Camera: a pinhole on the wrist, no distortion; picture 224 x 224 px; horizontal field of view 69.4 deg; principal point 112.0 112.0 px. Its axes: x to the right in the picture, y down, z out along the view. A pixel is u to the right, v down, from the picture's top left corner.
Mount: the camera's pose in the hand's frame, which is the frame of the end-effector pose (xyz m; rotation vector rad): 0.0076 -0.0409 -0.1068 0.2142 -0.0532 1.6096
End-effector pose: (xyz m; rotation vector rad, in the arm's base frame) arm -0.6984 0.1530 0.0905 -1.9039 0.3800 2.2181
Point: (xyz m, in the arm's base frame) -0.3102 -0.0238 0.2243
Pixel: behind the camera
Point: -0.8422 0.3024 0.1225
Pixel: 111 140
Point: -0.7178 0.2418 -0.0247
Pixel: 86 16
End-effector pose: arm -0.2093 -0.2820 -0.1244 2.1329 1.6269 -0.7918
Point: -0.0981 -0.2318 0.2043
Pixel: behind the camera
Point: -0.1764 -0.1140 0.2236
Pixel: behind the camera
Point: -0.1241 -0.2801 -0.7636
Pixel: 179 16
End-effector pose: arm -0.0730 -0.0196 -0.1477 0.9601 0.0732 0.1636
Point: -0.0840 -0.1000 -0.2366
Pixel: 44 174
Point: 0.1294 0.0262 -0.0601
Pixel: outside the picture
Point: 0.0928 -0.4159 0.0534
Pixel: 129 103
